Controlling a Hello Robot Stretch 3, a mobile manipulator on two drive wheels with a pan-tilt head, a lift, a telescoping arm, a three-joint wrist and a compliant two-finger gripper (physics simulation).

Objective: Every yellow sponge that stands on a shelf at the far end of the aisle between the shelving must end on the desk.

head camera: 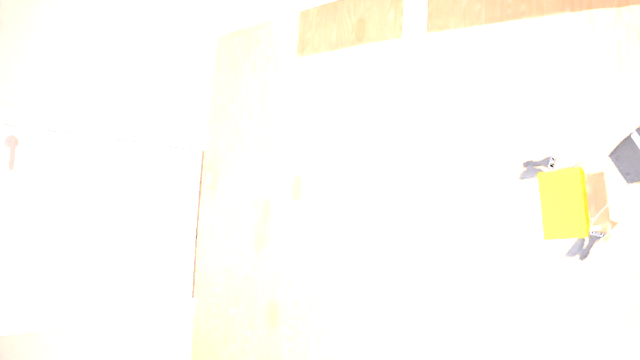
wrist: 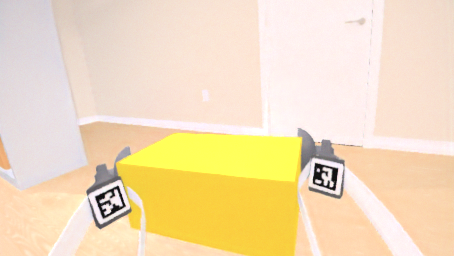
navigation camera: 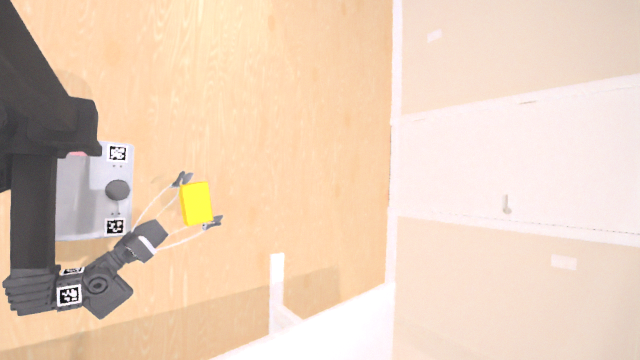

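Pixels of known places: gripper, between the fingertips: [head camera: 542, 216] [wrist: 216, 154] [navigation camera: 208, 194]; robot's base, origin of its link: [navigation camera: 117, 188].
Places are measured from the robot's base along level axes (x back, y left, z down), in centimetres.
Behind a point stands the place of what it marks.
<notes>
My gripper [head camera: 560, 206] [navigation camera: 197, 201] [wrist: 216, 154] {x -19.8, y 1.1, z -59.0 cm} is shut on a yellow sponge [head camera: 567, 212] {x -15.8, y 0.2, z -60.9 cm} [navigation camera: 194, 207] {x -15.9, y -1.9, z -60.8 cm} [wrist: 215, 205] {x -13.8, y -2.7, z -59.1 cm}, with a fingertip against each of its two ends. The sponge is held level above the wooden floor, in front of the wrist and beside the robot's base. Part of the white desk [navigation camera: 350, 325] {x -62.9, y -43.3, z -72.0 cm} shows at the bottom of the navigation view, apart from the gripper, with one white leg [navigation camera: 276, 280]. The head view is badly overexposed, and I cannot tell the desk's outline there. No sponge on a shelf shows.
A white door [head camera: 100, 225] {x -195.5, y 22.9, z -52.2 cm} [navigation camera: 475, 160] {x -195.6, y 24.8, z -71.9 cm} [wrist: 317, 65] {x -195.5, y 19.8, z -64.0 cm} with a handle stands in the beige wall [navigation camera: 475, 285] {x -197.0, y -65.5, z -75.1 cm} [wrist: 175, 60] {x -198.4, y 169.7, z -79.8 cm}. A tall pale panel [wrist: 40, 90] {x -67.4, y 175.3, z -62.5 cm} stands on the floor at the left of the wrist view. The robot's base [navigation camera: 75, 195] {x 11.2, y -1.9, z -16.0 cm} is beside the gripper.
</notes>
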